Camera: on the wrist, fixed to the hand. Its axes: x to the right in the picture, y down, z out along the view.
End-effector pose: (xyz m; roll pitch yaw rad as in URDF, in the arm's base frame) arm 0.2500 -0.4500 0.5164 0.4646 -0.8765 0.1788
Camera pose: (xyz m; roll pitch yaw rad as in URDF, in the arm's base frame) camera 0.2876 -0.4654 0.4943 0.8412 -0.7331 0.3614
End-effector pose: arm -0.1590 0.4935 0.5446 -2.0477 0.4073 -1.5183
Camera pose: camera -0.1640 0.4706 0.5845 -1.6162 0.3713 -1.7210
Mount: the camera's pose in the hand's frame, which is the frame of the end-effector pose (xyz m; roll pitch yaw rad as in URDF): 0.0049 -0.0377 -0.0264 0.5143 0.1807 0.0619
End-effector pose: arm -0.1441 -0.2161 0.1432 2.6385 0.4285 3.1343
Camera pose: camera -0.1509 -0.2618 0.1457 -3.1247 0.2404 -3.1146
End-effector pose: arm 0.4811 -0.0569 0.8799 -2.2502 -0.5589 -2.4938
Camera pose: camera 0.4991 -0.0472 0.9214 -1.6196 -0.6141 -2.7134
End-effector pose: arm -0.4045 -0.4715 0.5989 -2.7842 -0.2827 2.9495
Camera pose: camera -0.4037 -0.4982 0.6367 -2.2293 -0.4281 2.8173
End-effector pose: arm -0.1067 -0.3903 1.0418 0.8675 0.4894 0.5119
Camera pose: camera -0.1196 -0.4024 0.9990 1.4801 0.5506 0.7204
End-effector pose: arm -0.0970 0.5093 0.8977 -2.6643 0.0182 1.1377
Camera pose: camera -0.1140 0.5234 0.9384 -2.1490 -0.1140 0.9998
